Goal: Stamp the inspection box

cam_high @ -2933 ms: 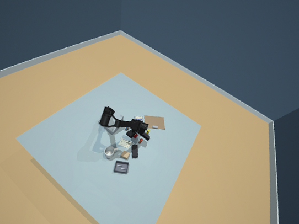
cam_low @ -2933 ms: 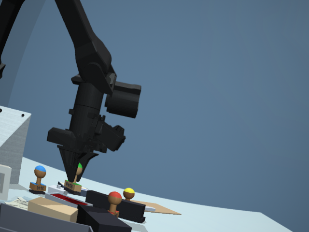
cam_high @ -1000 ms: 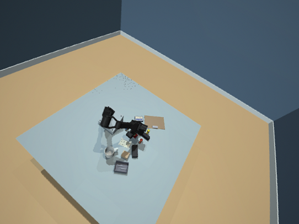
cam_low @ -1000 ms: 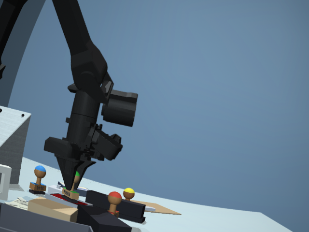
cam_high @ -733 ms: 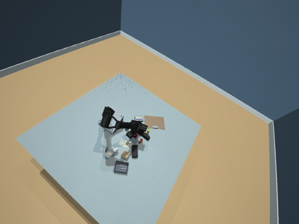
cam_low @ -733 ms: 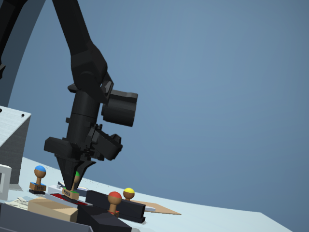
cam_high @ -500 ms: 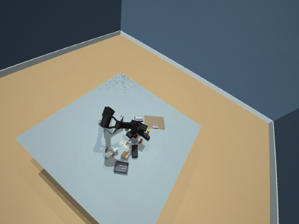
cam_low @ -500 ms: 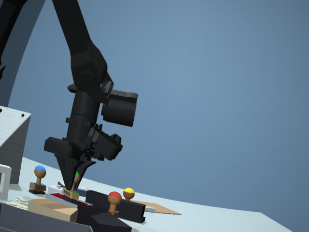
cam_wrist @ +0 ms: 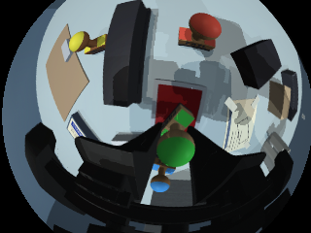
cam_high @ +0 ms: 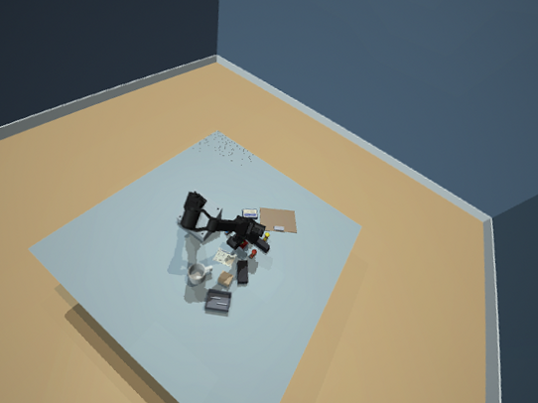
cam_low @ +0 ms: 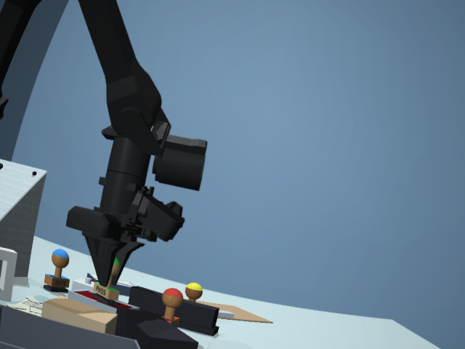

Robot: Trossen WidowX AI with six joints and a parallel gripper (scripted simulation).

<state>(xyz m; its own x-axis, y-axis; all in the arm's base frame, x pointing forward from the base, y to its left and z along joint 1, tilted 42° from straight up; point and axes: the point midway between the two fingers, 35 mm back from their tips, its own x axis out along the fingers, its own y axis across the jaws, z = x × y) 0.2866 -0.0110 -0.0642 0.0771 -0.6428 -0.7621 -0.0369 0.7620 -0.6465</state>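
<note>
My gripper tip is right at the green-topped pass stamp. Round my gripper tip: red ink pad 30 mm below; then blue date stamp 90 mm behind, 20 mm below; then red-knobbed stamp 100 mm ahead, 20 mm below, 10 mm to the right.
</note>
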